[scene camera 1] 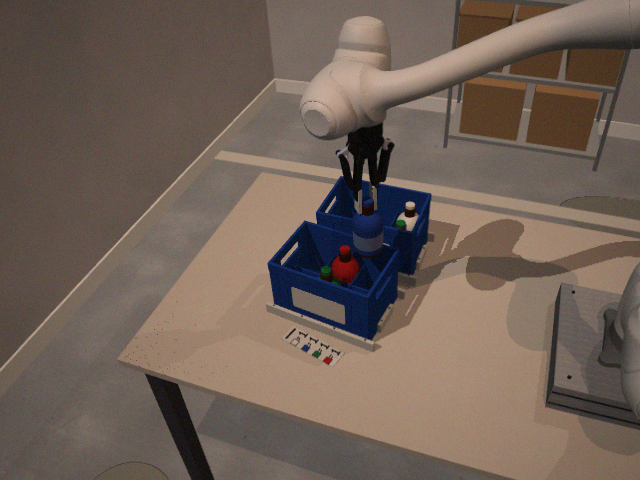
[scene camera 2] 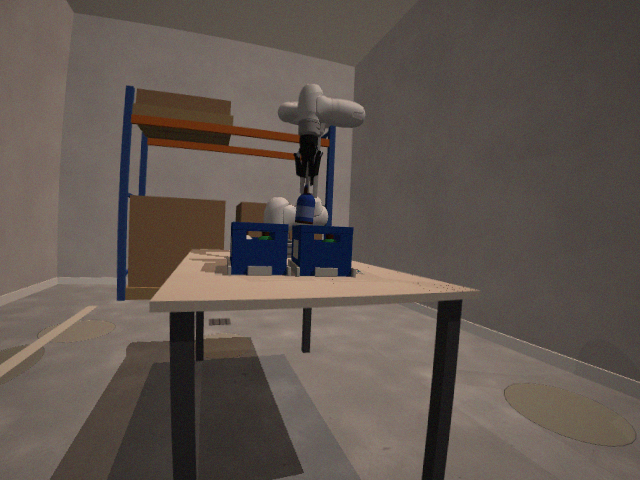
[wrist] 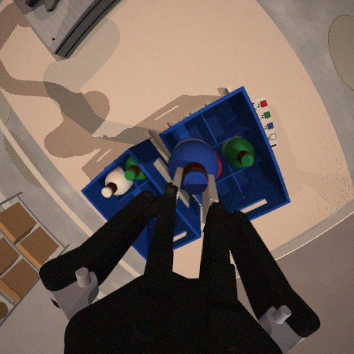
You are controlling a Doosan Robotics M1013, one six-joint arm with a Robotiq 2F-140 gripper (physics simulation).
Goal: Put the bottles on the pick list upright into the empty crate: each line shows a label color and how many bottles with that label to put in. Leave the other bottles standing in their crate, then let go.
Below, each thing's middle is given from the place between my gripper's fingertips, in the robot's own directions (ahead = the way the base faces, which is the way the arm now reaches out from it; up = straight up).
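The red bottle [scene camera 1: 345, 267] is 60 mm ahead of my hand and 220 mm below it. There is also the pick list [scene camera 1: 315, 347], which I find 200 mm to the left of my hand, 60 mm ahead of it and 310 mm below it. As for the blue bottle [wrist: 194, 155], my hand is 10 mm past it and 40 mm above it.
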